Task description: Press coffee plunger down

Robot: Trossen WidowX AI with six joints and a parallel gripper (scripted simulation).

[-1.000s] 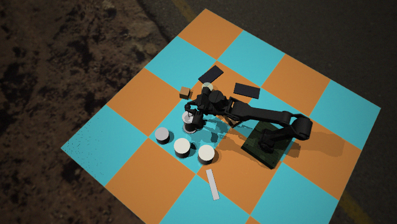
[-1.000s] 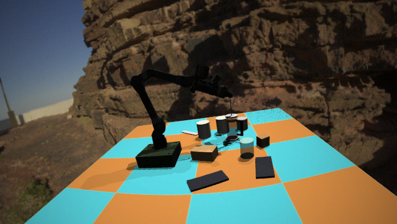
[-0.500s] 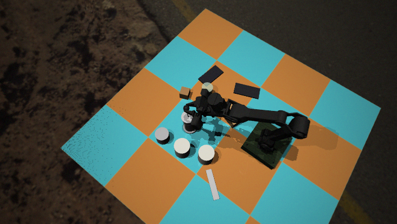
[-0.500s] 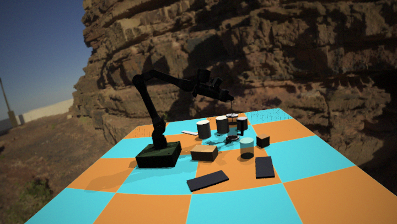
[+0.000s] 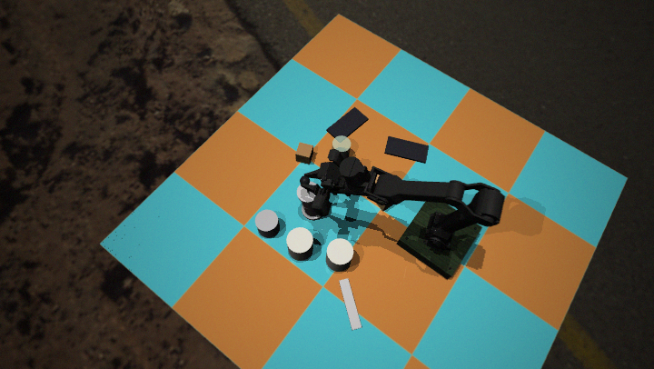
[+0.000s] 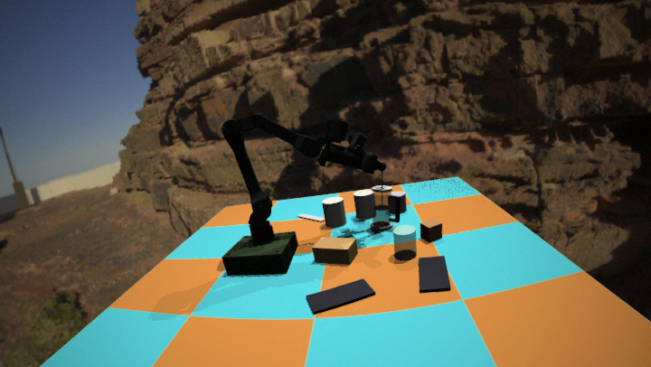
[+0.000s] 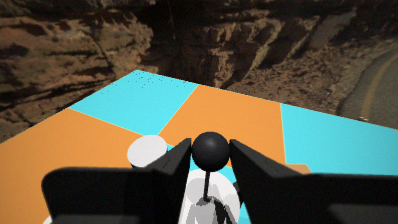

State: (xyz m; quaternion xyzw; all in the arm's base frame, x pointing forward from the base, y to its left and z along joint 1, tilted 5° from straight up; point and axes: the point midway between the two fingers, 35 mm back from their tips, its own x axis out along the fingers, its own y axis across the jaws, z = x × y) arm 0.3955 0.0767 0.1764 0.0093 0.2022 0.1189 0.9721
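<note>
My gripper tip is 110 mm above the coffee press, 20 mm to the left of it and 10 mm past it. From my gripper tip the other things lie so: brown cube (190 mm below, 170 mm to the right, 100 mm ahead); white strip (280 mm behind, 210 mm below, 200 mm to the left); cardboard box (200 mm behind, 190 mm below, 180 mm to the right).
</note>
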